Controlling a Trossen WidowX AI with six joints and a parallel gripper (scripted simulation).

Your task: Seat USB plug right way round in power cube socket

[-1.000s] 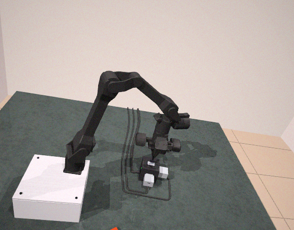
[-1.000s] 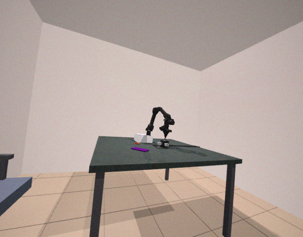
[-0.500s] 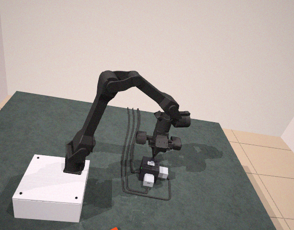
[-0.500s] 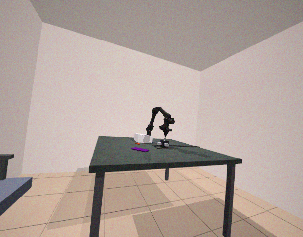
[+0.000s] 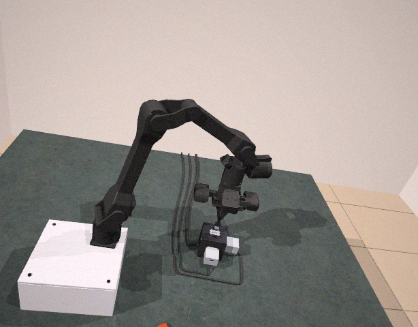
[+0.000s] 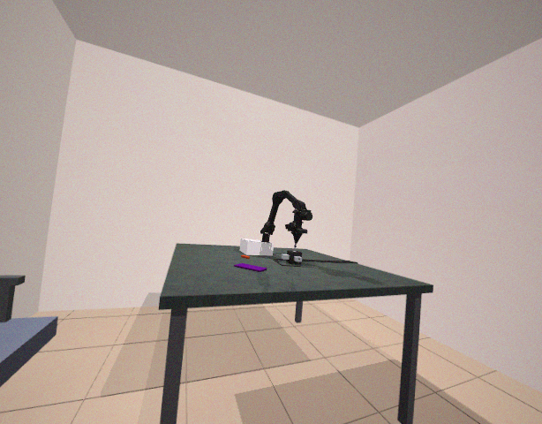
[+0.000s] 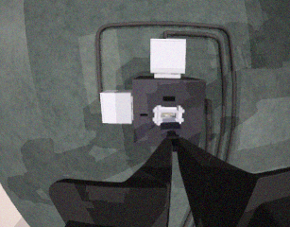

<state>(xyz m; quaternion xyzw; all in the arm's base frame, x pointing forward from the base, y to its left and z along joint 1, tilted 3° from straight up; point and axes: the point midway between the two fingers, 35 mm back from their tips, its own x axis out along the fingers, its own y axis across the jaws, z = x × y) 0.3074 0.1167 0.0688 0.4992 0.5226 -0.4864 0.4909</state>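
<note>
The dark USB plug is 20 mm below my gripper tip. Round my gripper tip: white socket 60 mm below; then small orange piece 130 mm behind, 310 mm to the right, 120 mm below; then purple bar 180 mm ahead, 340 mm to the right, 130 mm below.
</note>
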